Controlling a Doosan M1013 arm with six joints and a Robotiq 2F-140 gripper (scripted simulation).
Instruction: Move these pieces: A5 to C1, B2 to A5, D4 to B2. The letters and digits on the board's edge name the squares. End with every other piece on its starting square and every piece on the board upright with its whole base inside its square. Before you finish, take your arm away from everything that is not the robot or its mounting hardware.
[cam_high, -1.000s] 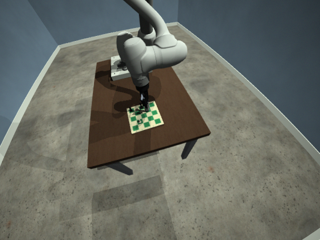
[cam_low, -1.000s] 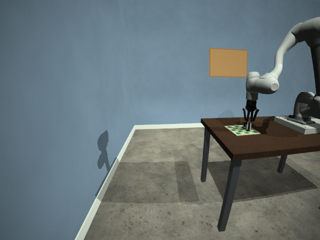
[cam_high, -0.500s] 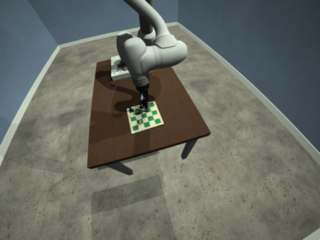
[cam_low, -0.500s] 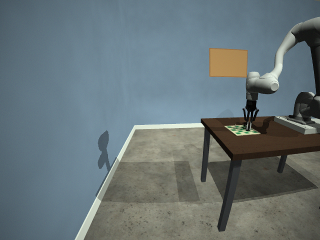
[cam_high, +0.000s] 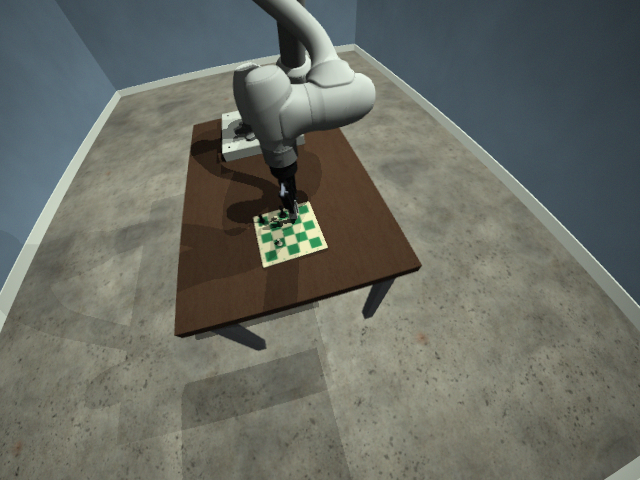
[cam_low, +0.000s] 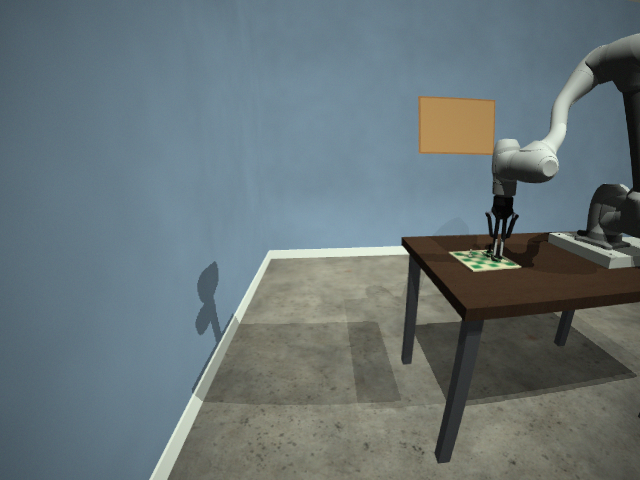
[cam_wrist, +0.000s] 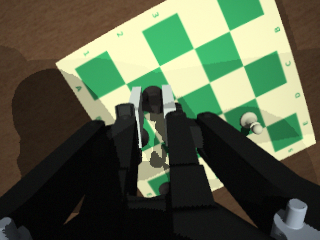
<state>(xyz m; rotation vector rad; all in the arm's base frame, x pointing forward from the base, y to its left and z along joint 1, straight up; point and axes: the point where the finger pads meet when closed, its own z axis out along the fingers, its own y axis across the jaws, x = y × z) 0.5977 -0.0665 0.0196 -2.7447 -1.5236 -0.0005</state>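
My gripper is now 70 mm above the cream chessboard, 40 mm to the left of it and 30 mm short of it. The rest, counted from my hand: small pale piece (90 mm to the right, 70 mm ahead, 50 mm below); then black chess piece (30 mm below).
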